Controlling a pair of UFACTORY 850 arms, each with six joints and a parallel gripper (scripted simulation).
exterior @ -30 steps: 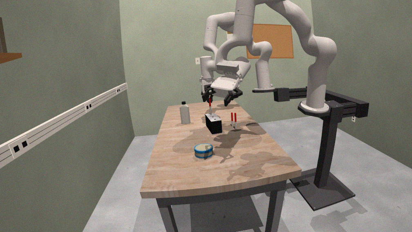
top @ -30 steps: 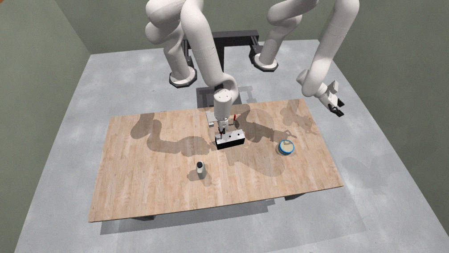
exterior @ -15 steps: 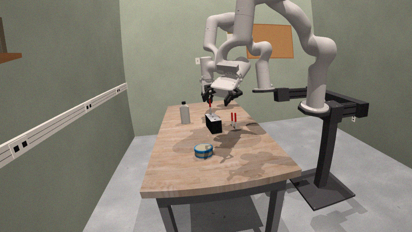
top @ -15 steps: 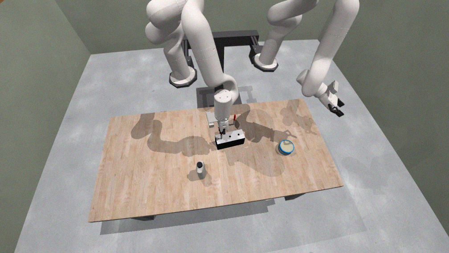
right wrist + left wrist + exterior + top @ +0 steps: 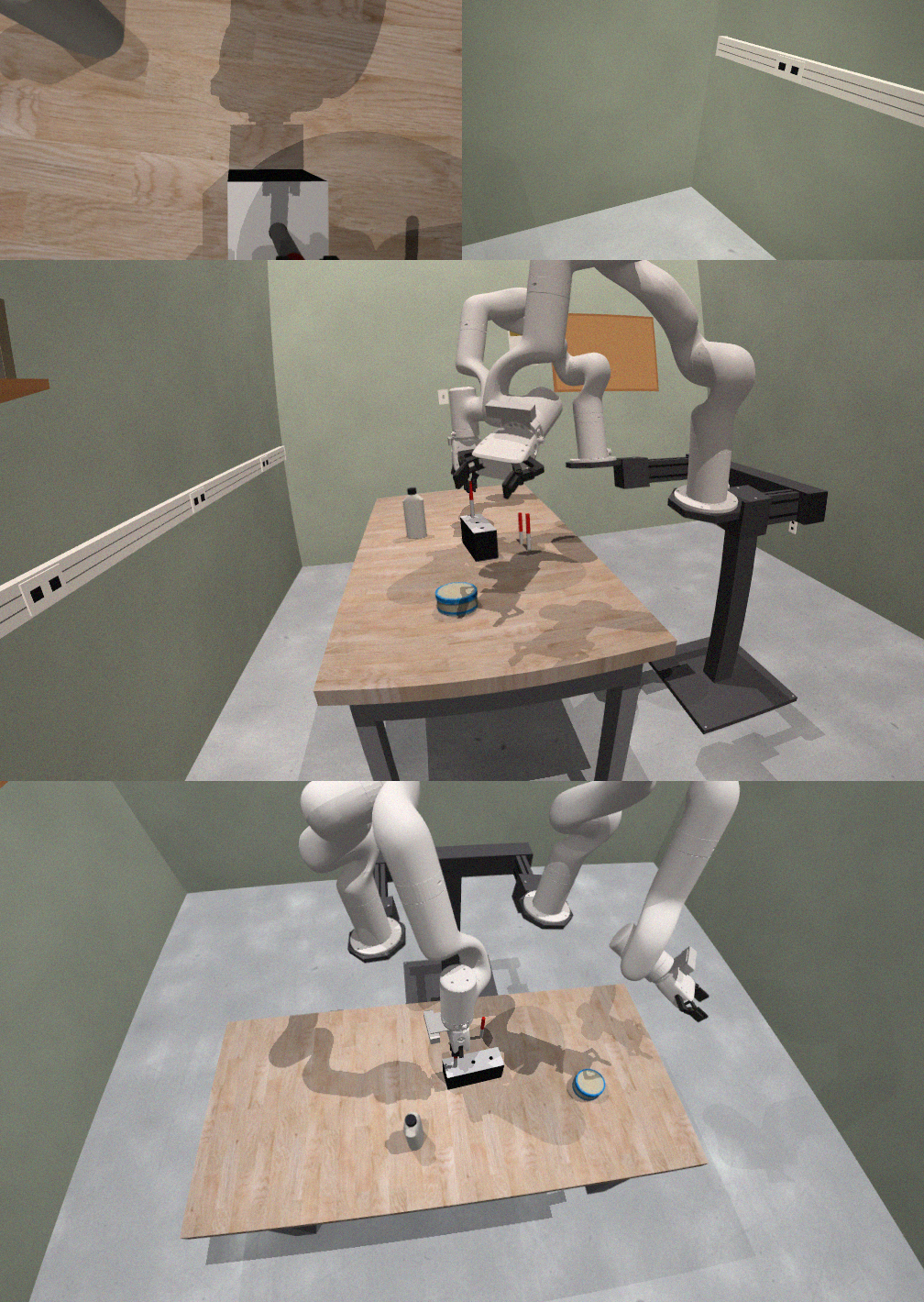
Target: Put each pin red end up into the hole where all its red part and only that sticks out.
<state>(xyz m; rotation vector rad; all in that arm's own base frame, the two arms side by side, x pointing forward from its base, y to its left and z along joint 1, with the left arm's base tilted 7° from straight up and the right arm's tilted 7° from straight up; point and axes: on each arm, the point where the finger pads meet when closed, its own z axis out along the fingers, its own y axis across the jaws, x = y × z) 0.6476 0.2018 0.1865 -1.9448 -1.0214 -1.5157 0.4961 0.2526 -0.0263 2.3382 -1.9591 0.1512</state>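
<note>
Now: the black block 150 mm below my right hand and 60 mm to the left of it. Round my right hand: round blue-rimmed tin 420 mm to the left, 170 mm below, 150 mm ahead; then grey bottle 170 mm to the right, 170 mm ahead, 80 mm below.
</note>
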